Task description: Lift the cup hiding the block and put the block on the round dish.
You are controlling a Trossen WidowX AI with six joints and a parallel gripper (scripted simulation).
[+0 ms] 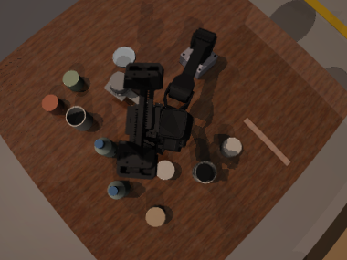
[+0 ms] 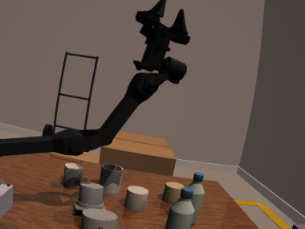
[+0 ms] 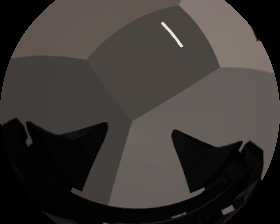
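Right now my gripper tip is 140 mm past the pale green block, 10 mm to the left of it and 620 mm above it. The rest, counted from my gripper tip: small balance: 130 mm behind, 140 mm to the right, 630 mm below; round pale blue dish: 250 mm behind, 370 mm to the right, 650 mm below.
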